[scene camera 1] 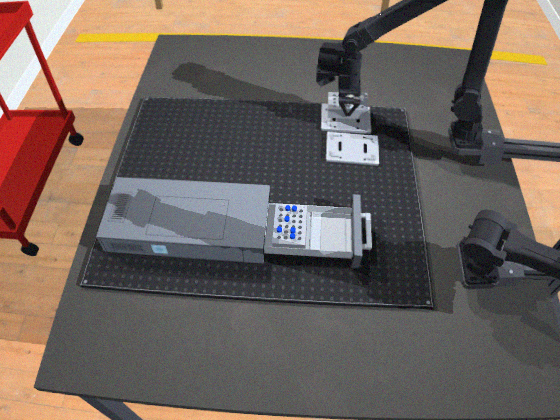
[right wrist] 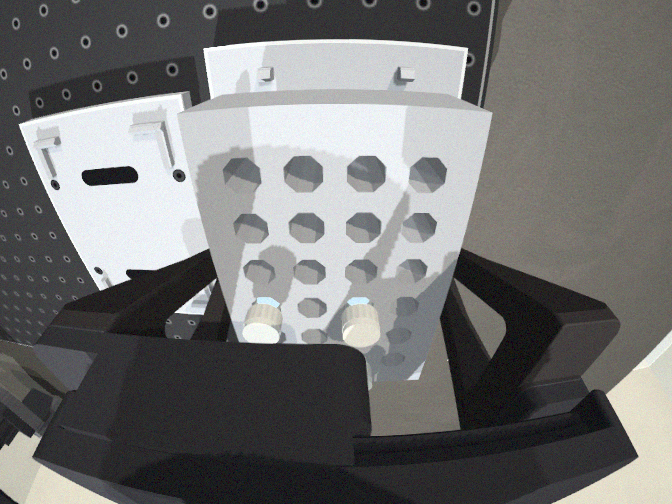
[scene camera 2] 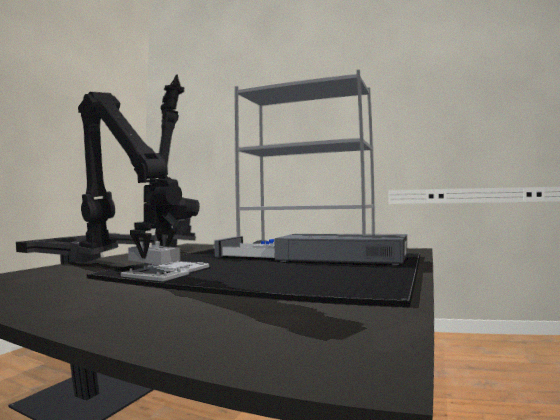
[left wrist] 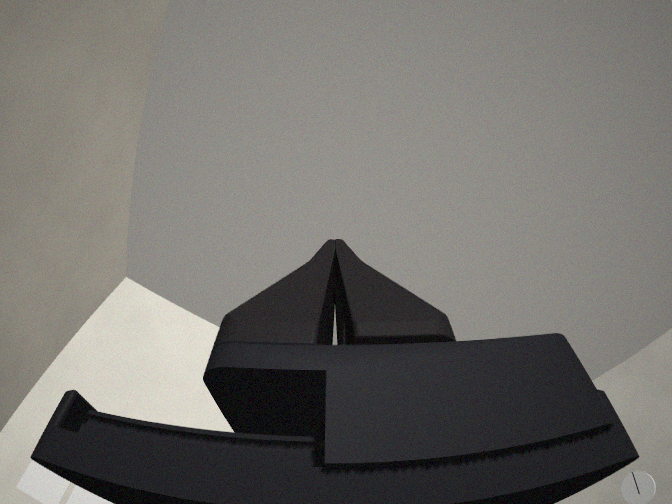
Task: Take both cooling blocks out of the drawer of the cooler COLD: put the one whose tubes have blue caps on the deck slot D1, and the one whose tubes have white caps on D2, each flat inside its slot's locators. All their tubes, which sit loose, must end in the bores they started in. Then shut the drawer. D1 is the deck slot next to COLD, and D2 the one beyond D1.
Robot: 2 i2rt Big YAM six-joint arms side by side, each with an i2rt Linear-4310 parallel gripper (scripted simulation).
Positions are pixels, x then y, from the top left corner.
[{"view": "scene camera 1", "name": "cooler COLD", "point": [214, 221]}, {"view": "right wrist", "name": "my right gripper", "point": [335, 251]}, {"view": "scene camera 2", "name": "my right gripper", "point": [153, 256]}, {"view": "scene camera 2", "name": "cooler COLD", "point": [341, 248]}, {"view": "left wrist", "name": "my left gripper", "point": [334, 251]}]
